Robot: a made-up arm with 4 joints.
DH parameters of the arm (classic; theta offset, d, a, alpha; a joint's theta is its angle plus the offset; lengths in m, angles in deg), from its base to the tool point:
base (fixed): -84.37 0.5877 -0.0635 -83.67
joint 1: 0 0.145 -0.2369 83.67
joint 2: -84.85 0 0.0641 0
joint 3: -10.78 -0.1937 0.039 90
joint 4: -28.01 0 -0.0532 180
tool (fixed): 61.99 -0.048 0 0
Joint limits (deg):
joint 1: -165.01..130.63
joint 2: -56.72..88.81
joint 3: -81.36..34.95
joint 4: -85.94..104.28
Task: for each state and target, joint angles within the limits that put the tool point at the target. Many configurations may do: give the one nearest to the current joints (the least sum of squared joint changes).
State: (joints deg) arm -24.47 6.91 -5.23 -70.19
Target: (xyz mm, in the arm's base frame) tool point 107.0 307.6 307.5
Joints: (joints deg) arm -29.61 -42.95 -22.31 -83.11
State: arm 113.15 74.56 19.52 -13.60
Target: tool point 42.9 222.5 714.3
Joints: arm 82.12 75.33 33.91 -46.07
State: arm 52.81 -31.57 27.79 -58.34
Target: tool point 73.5 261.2 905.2
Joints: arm 81.14 -56.72 -21.34 -60.93
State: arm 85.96 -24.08 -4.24 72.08
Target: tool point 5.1 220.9 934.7
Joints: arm 102.99 -17.27 4.92 80.95
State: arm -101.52 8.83 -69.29 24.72
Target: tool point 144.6 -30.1 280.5
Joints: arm -69.45 -18.00 -41.96 53.24
